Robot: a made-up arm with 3 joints. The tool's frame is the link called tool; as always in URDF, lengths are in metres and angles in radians.
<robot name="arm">
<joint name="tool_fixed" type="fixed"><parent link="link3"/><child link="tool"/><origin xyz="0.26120 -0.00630 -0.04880" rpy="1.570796 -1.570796 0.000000"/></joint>
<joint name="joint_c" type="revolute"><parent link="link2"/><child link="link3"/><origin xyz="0.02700 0.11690 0.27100" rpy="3.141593 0.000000 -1.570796"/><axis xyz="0 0 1"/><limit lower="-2.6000" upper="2.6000" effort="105" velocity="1.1"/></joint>
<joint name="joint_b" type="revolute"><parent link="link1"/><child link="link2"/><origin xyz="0.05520 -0.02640 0.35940" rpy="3.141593 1.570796 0.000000"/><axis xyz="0 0 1"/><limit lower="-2.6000" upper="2.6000" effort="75" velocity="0.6"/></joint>
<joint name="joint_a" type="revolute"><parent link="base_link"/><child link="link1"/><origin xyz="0.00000 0.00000 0.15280" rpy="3.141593 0.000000 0.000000"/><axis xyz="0 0 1"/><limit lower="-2.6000" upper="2.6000" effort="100" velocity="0.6"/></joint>
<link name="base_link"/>
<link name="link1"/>
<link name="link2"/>
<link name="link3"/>
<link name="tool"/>
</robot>
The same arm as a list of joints. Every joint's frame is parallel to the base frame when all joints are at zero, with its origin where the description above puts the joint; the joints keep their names.
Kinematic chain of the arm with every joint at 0, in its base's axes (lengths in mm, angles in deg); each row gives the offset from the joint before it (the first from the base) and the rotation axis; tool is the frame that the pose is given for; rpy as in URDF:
joint_a: xyz 0 0 152.8 axis -z
joint_b: xyz 55.2 26.4 -359.4 axis -x
joint_c: xyz -271 116.9 27 axis +x
tool: xyz -48.8 -261.2 6.3 rpy 0 0 0
Joint limits (deg, base to tool): -148.97..148.97 -148.97..148.97 -148.97..148.97

